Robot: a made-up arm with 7 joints.
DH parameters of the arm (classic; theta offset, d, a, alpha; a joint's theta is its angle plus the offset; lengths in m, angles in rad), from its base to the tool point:
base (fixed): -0.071 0 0 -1.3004
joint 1: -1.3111 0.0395 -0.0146 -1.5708
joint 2: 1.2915 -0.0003 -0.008 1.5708
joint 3: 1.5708 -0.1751 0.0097 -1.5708
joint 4: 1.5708 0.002 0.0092 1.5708
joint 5: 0 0.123 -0.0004 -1.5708
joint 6: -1.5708 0 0.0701 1.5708
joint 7: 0 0.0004 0 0
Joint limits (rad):
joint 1: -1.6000..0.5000
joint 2: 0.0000..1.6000
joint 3: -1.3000..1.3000
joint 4: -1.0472..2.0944
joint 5: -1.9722..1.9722
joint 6: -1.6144..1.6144
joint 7: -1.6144..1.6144
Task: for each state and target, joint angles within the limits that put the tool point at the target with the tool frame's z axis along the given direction. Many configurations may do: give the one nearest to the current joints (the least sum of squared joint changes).
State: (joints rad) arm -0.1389 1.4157 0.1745 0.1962 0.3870 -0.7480 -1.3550
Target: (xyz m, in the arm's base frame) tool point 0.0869 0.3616 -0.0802 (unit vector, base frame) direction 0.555 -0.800 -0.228
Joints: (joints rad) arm 0.2461 1.3218 0.3555 0.8343 0.3604 -0.3118 -1.3550
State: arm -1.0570 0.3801 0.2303 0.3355 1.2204 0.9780 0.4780
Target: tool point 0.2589 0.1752 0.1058 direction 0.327 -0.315 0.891
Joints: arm -1.5330 0.5270 0.3718 0.2336 1.1912 1.1088 0.4780
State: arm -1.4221 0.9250 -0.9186 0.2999 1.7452 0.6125 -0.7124
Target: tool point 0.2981 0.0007 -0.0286 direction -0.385 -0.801 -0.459
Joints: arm -1.1939 0.6905 -0.7923 0.1078 1.0081 0.2489 -0.7124
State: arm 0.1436 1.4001 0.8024 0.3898 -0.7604 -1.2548 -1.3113
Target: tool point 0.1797 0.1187 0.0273 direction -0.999 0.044 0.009
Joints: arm -0.6207 1.0421 -0.0377 -0.1577 -0.4427 -1.0797 -1.3113
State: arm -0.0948 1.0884 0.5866 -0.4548 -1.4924 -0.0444 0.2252
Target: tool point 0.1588 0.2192 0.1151 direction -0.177 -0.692 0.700
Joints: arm 0.0430 1.5314 1.0059 -0.1891 -0.7805 0.4397 0.2252
